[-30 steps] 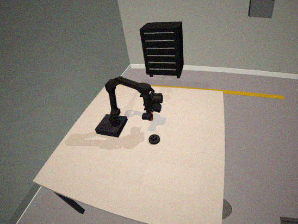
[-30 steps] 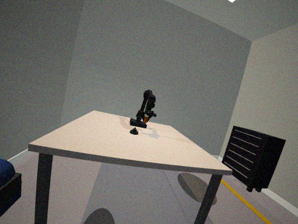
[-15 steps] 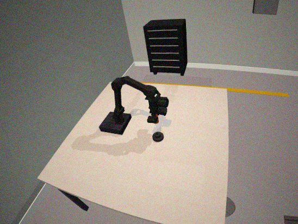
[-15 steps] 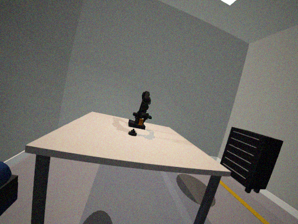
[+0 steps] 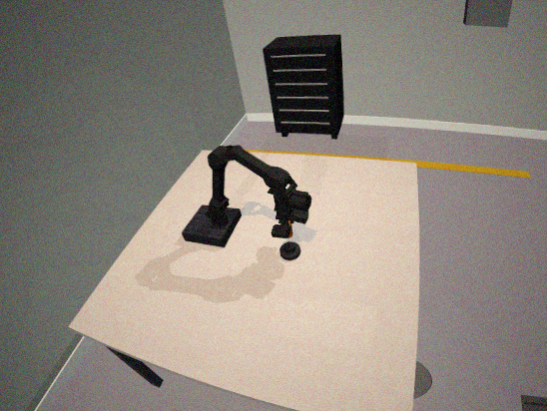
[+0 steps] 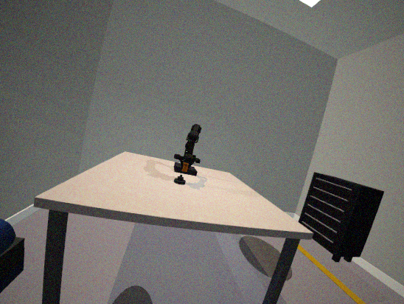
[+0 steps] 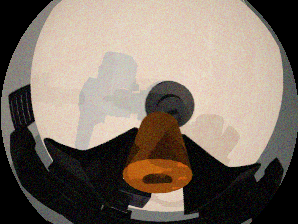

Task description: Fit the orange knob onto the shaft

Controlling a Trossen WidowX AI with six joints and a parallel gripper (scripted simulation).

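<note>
Right now my gripper tip is 2 cm to the left of the round pedestal and 7 cm above it. From my gripper tip the other things lie so: orange knob (2 cm above).
</note>
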